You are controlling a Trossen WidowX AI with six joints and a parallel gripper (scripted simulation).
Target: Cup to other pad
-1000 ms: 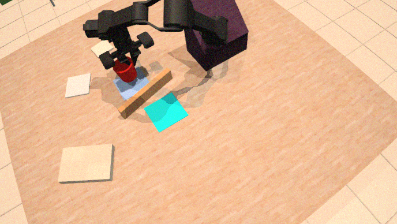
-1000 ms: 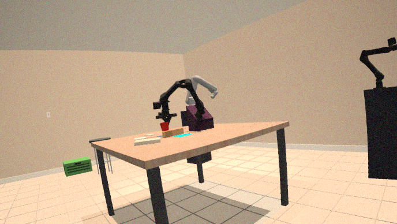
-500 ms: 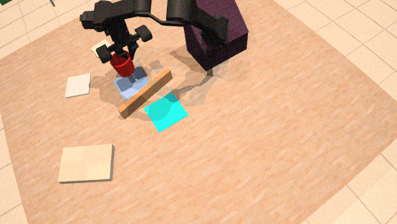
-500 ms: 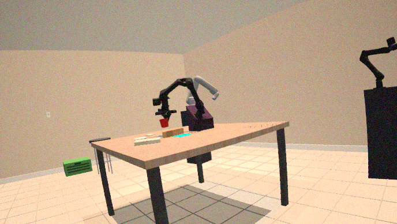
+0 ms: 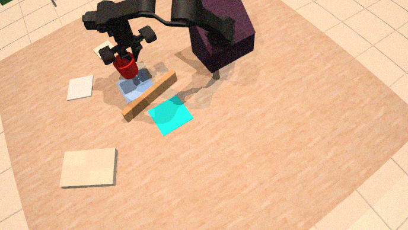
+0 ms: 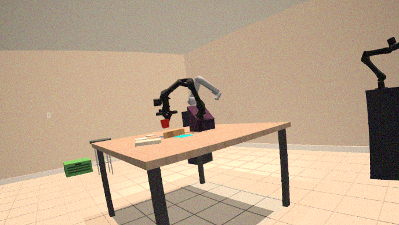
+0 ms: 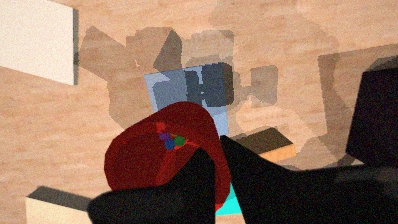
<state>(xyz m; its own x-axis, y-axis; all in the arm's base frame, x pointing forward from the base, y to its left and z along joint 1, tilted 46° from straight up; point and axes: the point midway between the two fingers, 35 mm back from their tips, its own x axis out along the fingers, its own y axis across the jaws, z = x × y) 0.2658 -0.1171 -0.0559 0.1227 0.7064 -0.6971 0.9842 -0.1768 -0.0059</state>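
Right now the cyan pad is 190 mm to the left of my gripper tip, 120 mm below it and 10 mm ahead of it. Round my gripper tip: red cup (30 mm ahead); wooden bar (100 mm below, 90 mm to the left, 20 mm ahead); pale blue pad (120 mm below, 30 mm ahead, 10 mm to the right).
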